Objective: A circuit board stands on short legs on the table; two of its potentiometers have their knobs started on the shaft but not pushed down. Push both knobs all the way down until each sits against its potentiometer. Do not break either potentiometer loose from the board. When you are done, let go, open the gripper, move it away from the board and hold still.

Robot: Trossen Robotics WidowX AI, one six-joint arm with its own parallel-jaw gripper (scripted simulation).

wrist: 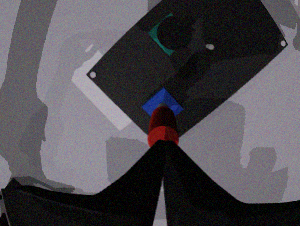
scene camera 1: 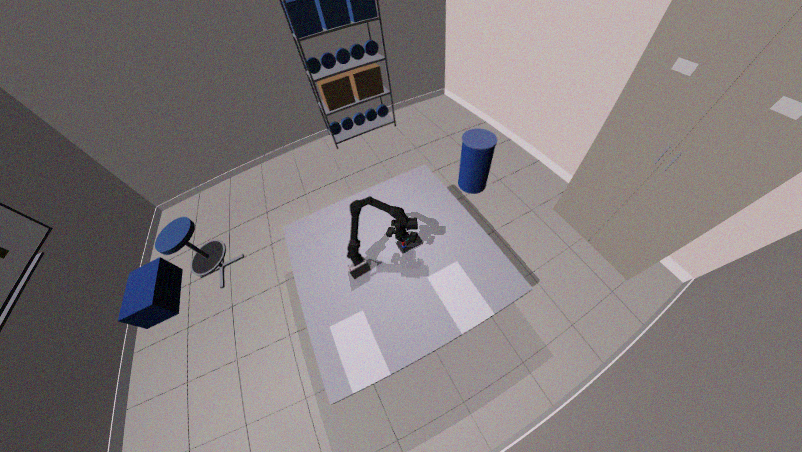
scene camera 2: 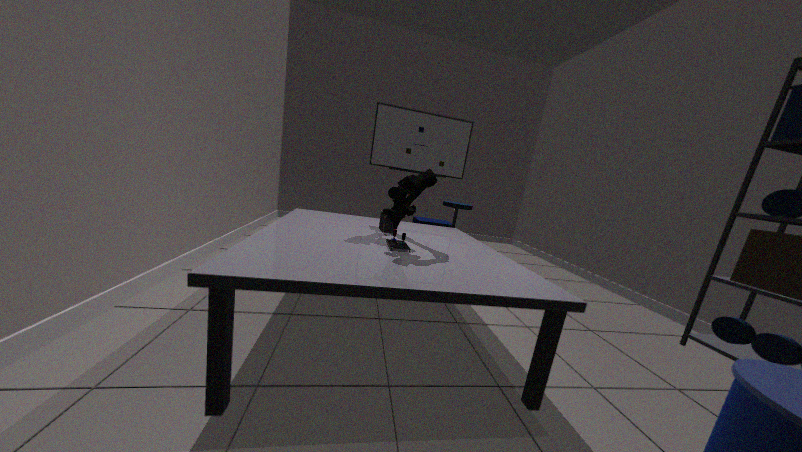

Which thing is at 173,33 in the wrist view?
A dark knob.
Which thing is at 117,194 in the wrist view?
My gripper.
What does my gripper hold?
Nothing.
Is my gripper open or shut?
Shut.
